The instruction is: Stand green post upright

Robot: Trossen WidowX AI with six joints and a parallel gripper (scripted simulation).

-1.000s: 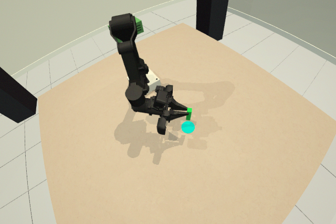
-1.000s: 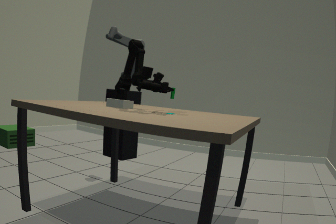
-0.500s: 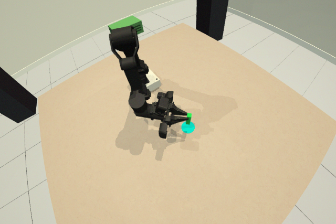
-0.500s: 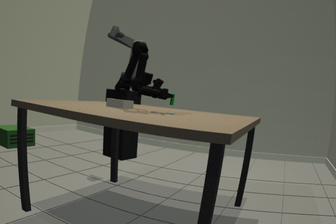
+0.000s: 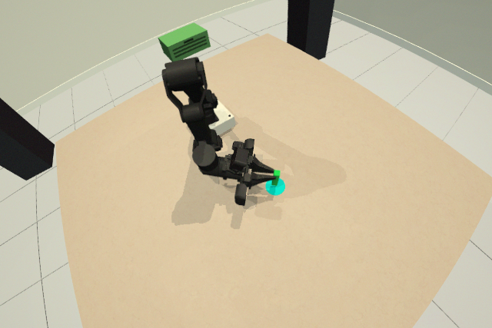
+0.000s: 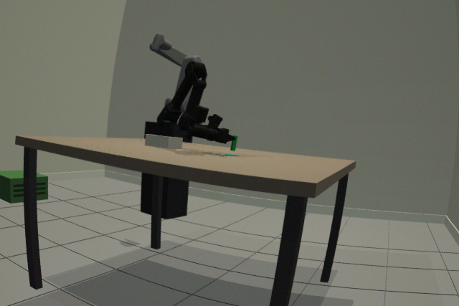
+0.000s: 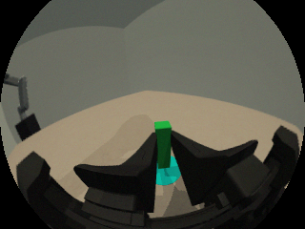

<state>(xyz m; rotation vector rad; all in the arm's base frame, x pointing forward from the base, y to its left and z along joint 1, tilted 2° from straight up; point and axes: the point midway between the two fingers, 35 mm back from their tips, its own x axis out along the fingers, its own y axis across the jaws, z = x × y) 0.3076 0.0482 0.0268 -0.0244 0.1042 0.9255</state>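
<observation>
Now: gripper tip 70 mm above the cyan circle. Round my gripper tip: green post (20 mm below).
</observation>
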